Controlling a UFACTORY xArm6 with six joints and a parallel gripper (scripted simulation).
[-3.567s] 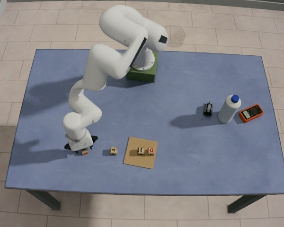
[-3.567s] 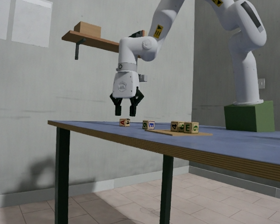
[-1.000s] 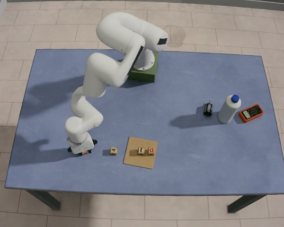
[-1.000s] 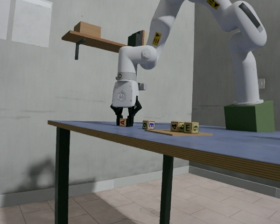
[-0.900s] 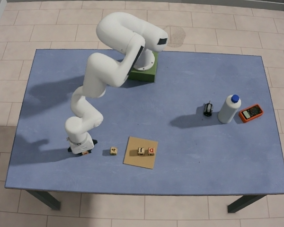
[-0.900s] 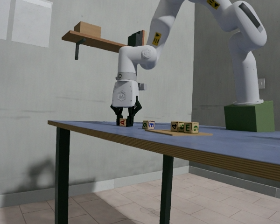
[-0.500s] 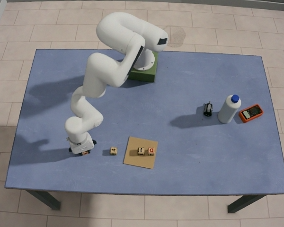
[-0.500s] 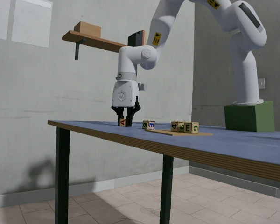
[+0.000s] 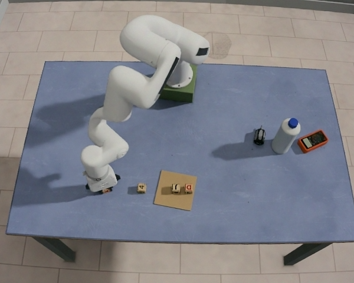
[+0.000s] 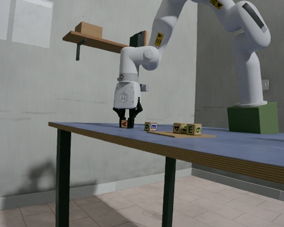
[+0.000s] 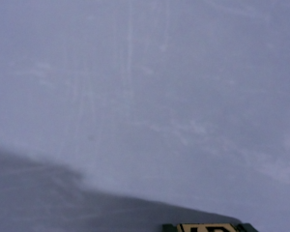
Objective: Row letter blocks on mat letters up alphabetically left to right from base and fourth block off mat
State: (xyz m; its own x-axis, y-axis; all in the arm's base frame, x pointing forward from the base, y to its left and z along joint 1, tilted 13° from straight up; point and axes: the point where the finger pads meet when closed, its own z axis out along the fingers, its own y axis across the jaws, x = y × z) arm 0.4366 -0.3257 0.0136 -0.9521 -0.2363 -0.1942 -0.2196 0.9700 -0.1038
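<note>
Right now the tan mat is 30 mm ahead of my hand, 270 mm to the left of it and 20 mm below it. Also, from my hand: black object: 160 mm behind, 640 mm to the left; then wooden block: 40 mm ahead, 310 mm to the left; then orange multimeter: 110 mm behind, 860 mm to the left, 10 mm below.
</note>
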